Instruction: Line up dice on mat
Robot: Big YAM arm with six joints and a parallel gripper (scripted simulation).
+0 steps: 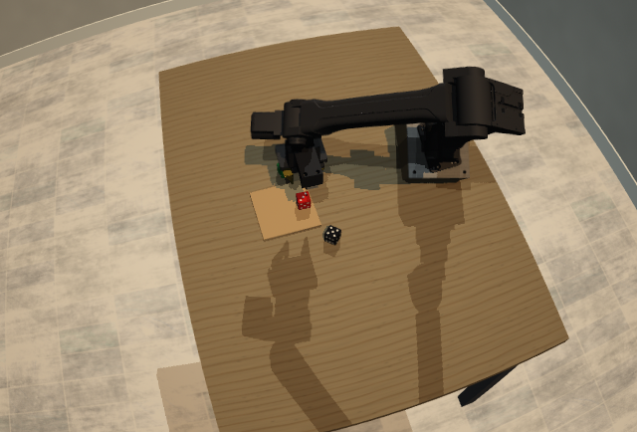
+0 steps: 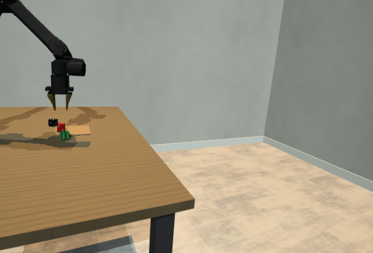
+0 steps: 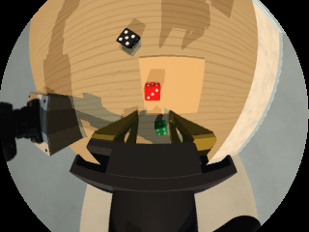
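My hand is 20 mm short of the green die, 100 mm to the left of it and 90 mm above it. The rest, counted from my hand: black die 50 mm behind, 110 mm to the left, 90 mm below; then tan mat 50 mm ahead, 100 mm below; then red die 80 mm below.
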